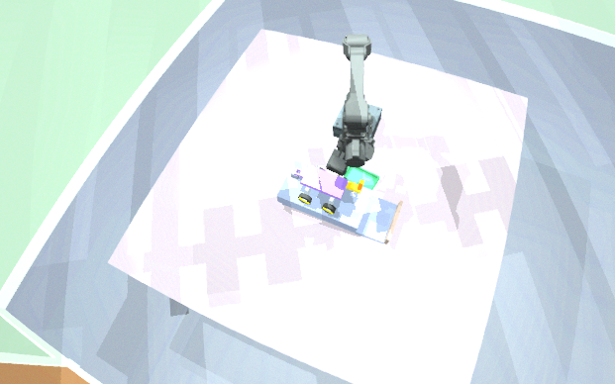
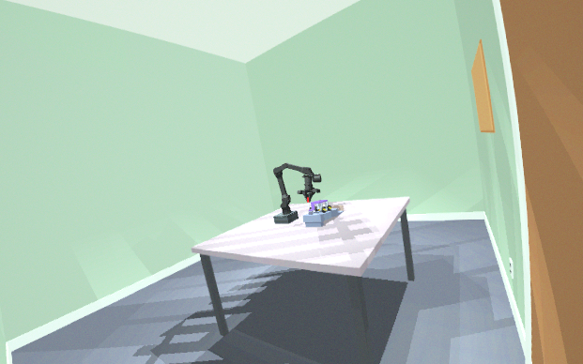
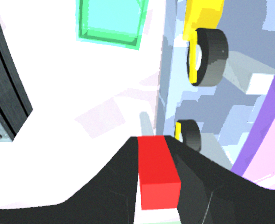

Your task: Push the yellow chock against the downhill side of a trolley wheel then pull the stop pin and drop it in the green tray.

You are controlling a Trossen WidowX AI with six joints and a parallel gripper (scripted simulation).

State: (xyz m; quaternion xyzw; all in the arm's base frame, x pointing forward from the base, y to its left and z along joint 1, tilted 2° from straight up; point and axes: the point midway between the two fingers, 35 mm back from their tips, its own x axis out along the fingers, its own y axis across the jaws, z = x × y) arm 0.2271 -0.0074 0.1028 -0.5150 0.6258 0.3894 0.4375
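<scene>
The green tray lies 16 cm below my gripper tip, 8 cm to the left of it and 1 cm behind it. Also, from my gripper tip: red-headed stop pin: right at my gripper tip; then purple trolley: 10 cm ahead, 4 cm below, 3 cm to the right; then yellow chock: 7 cm below, 6 cm to the left, 6 cm ahead.
</scene>
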